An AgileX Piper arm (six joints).
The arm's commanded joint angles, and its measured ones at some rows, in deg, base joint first. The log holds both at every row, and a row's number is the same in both.
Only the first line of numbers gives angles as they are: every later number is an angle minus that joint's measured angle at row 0.
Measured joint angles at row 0: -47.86 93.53 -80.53 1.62 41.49 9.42
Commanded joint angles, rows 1 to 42: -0.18 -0.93 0.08 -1.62 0.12 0.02; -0.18 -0.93 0.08 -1.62 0.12 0.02; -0.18 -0.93 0.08 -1.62 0.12 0.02; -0.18 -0.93 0.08 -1.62 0.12 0.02; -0.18 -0.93 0.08 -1.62 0.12 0.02; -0.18 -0.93 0.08 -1.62 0.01 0.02; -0.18 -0.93 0.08 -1.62 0.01 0.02; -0.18 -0.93 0.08 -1.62 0.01 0.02; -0.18 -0.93 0.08 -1.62 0.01 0.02; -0.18 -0.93 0.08 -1.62 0.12 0.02; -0.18 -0.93 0.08 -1.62 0.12 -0.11; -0.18 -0.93 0.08 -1.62 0.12 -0.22; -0.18 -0.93 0.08 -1.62 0.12 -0.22; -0.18 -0.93 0.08 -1.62 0.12 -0.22; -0.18 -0.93 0.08 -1.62 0.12 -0.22; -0.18 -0.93 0.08 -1.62 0.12 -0.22; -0.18 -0.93 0.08 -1.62 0.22 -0.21; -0.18 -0.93 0.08 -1.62 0.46 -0.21; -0.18 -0.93 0.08 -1.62 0.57 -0.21; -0.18 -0.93 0.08 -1.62 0.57 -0.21; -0.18 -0.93 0.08 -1.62 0.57 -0.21; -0.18 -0.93 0.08 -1.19 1.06 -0.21; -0.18 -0.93 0.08 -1.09 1.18 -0.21; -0.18 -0.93 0.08 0.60 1.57 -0.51; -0.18 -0.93 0.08 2.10 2.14 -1.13; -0.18 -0.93 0.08 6.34 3.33 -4.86; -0.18 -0.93 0.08 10.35 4.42 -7.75; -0.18 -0.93 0.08 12.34 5.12 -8.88; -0.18 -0.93 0.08 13.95 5.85 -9.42; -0.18 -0.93 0.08 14.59 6.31 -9.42; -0.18 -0.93 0.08 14.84 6.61 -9.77; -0.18 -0.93 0.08 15.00 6.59 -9.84; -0.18 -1.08 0.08 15.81 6.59 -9.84; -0.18 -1.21 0.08 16.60 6.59 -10.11; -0.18 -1.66 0.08 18.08 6.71 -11.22; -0.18 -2.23 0.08 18.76 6.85 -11.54; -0.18 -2.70 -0.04 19.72 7.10 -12.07; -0.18 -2.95 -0.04 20.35 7.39 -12.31; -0.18 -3.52 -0.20 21.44 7.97 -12.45; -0.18 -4.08 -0.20 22.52 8.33 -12.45; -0.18 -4.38 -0.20 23.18 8.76 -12.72; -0.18 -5.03 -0.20 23.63 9.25 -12.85
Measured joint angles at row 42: -0.12 -2.59 0.00 19.48 5.82 -11.51
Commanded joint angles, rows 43 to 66: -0.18 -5.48 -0.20 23.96 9.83 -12.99; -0.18 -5.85 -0.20 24.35 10.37 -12.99; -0.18 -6.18 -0.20 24.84 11.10 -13.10; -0.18 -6.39 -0.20 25.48 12.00 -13.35; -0.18 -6.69 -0.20 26.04 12.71 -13.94; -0.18 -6.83 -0.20 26.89 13.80 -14.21; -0.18 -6.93 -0.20 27.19 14.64 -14.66; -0.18 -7.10 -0.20 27.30 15.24 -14.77; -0.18 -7.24 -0.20 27.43 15.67 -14.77; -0.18 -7.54 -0.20 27.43 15.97 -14.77; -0.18 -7.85 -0.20 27.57 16.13 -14.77; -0.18 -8.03 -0.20 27.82 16.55 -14.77; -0.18 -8.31 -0.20 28.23 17.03 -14.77; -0.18 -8.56 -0.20 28.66 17.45 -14.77; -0.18 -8.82 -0.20 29.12 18.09 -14.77; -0.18 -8.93 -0.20 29.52 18.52 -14.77; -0.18 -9.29 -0.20 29.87 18.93 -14.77; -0.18 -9.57 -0.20 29.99 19.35 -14.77; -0.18 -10.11 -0.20 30.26 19.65 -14.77; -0.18 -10.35 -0.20 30.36 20.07 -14.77; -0.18 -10.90 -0.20 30.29 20.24 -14.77; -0.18 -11.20 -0.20 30.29 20.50 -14.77; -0.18 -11.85 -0.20 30.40 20.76 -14.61; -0.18 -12.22 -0.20 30.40 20.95 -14.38
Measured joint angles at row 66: -0.33 -9.61 0.00 26.86 15.08 -14.05
